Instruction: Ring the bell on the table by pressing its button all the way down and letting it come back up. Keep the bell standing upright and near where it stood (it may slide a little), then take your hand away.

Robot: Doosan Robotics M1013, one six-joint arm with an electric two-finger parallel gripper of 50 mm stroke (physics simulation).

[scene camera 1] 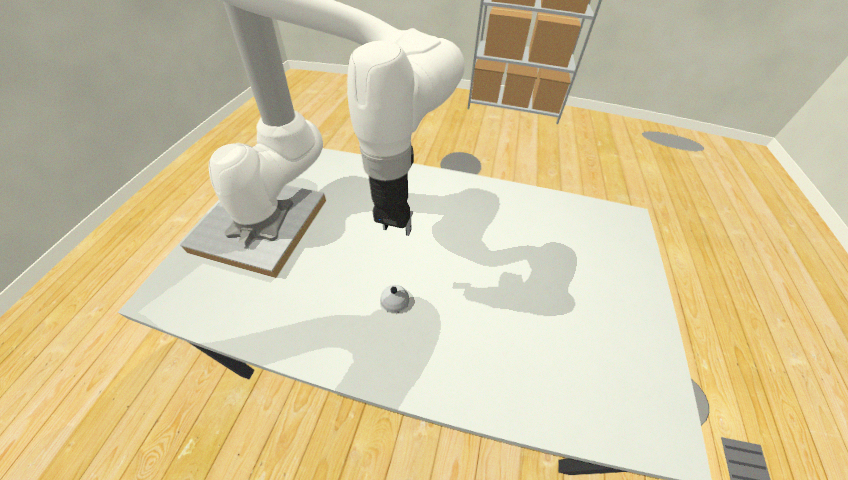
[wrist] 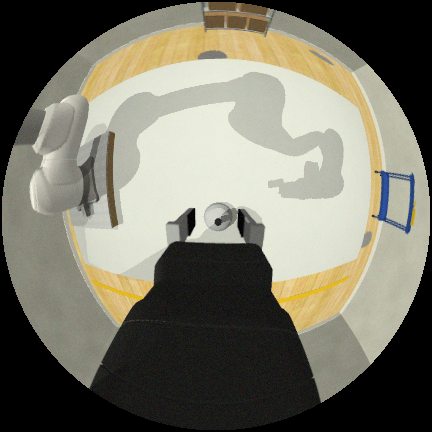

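Observation:
A round light-grey bell stands upright on the white table. Its small black button sticks up at the top. My gripper points down and is open, with nothing between its fingers. In the scene view it hangs in the air above the table, clear of the bell. In the wrist view the bell shows between the two fingertips, lower down than they are. The underside of the bell is hidden.
The arm's base stands on a grey-topped wooden plate at the left of the table. A shelf rack with brown boxes stands beyond the table's far edge. A blue cart stands to the right in the wrist view. Arm shadows lie across the table.

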